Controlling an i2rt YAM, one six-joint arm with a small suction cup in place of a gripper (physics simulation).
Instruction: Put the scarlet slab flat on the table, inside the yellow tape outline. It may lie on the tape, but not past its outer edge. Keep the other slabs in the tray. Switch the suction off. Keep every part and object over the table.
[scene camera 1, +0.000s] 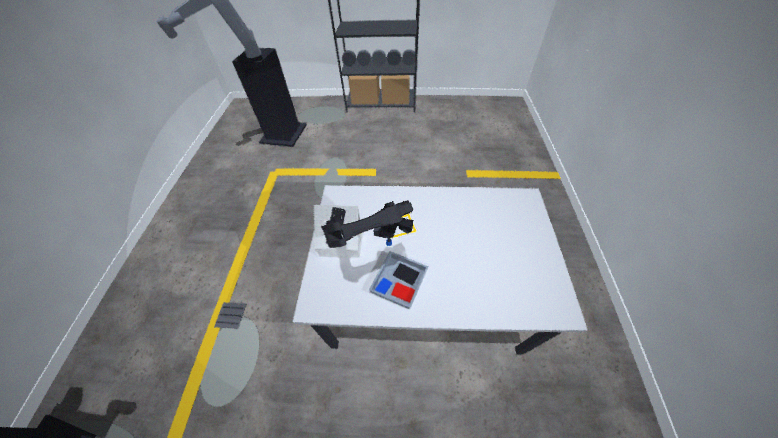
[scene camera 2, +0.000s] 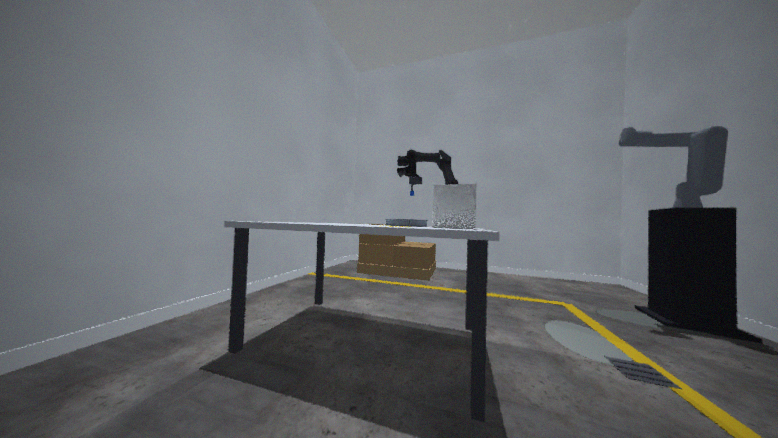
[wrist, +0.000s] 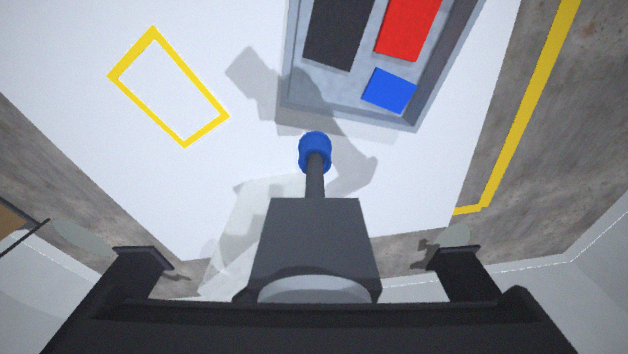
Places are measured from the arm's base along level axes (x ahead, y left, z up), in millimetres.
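Pixels of known places: hand at its tool point: (scene camera 1: 389, 243) (scene camera 2: 411, 195) (wrist: 314, 146); arm's base at its link origin: (scene camera 2: 454, 199).
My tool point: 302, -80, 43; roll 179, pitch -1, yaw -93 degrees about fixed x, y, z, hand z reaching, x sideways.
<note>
Ahead of a thing's pixels: the offset from my tool point to its top centre, as dx, dy, dz. "spot": to the spot under its first point. Level surfaces: height alone.
The scarlet slab {+96, -148, -204} (scene camera 1: 403, 292) (wrist: 407, 27) lies flat in the grey tray {+67, -91, -168} (scene camera 1: 379, 272) (scene camera 2: 406, 222) (wrist: 446, 60), beside the black slab {+95, -44, -206} (scene camera 1: 406, 273) (wrist: 337, 32) and the smaller blue slab {-8, -136, -206} (scene camera 1: 383, 285) (wrist: 389, 91). The wrist view cuts off the far ends of the scarlet and black slabs. The yellow tape outline {spot: +45, +209, -220} (scene camera 1: 404, 234) (wrist: 192, 77) lies on the table, apart from the tray; the arm partly covers it in scene camera 1. My blue suction cup (scene camera 1: 388, 242) (scene camera 2: 412, 193) (wrist: 315, 150) hangs above the table near the tray, open, with no slab on it.
The arm stands on a pale block (scene camera 2: 454, 206) at one end of the white table {dz -218} (scene camera 1: 489, 244) (scene camera 2: 326, 224). On the floor away from the table are a shelf rack (scene camera 1: 377, 28) and a black pedestal (scene camera 1: 270, 97) (scene camera 2: 691, 261) with another arm.
</note>
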